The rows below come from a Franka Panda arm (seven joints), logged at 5 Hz.
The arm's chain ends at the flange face. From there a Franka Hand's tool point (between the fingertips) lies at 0.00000 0.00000 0.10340 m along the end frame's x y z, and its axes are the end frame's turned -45 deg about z.
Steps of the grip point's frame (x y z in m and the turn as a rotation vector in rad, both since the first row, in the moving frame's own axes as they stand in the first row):
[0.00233 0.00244 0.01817 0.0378 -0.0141 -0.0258]
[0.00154 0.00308 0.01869 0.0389 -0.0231 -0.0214]
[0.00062 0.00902 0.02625 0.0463 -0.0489 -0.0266]
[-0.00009 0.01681 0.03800 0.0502 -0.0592 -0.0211]
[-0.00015 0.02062 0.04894 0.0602 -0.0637 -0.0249]
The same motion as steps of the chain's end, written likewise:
[0.00719 0.00176 0.01825 0.0168 -0.0367 -0.0258]
[0.00781 0.00220 0.01880 0.0112 -0.0438 -0.0214]
[0.01377 0.00566 0.02648 -0.0018 -0.0673 -0.0266]
[0.01981 0.01121 0.03831 -0.0064 -0.0774 -0.0211]
[0.02352 0.01432 0.04934 -0.0025 -0.0876 -0.0249]

